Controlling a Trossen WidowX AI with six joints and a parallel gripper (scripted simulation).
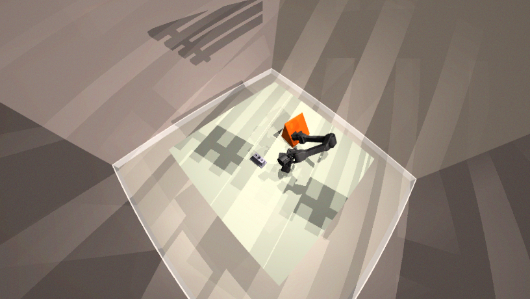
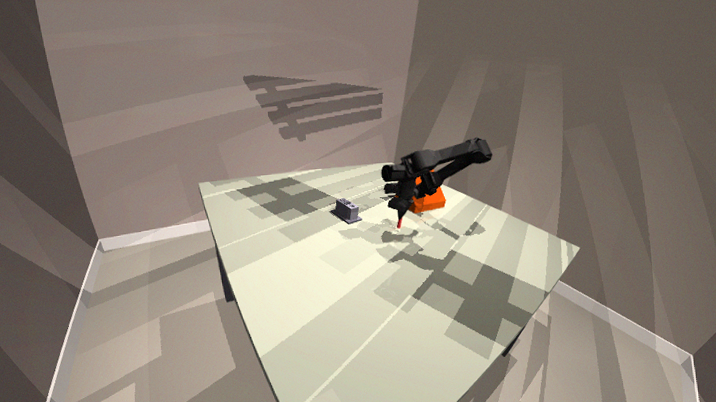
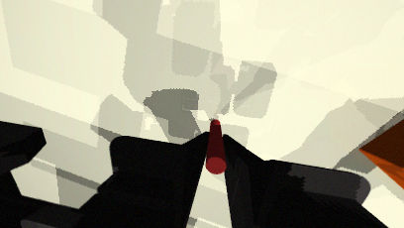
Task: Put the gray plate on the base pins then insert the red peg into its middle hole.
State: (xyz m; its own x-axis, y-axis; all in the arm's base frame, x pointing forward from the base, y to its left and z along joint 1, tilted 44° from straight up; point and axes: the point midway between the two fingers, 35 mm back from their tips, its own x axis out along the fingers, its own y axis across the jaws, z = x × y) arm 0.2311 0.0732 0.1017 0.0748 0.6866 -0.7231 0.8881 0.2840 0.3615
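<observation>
The gray plate lies 12 cm ahead of my gripper tip, 18 cm to the right of it and 1 cm below it. Round my gripper tip: red peg: right at my gripper tip.
</observation>
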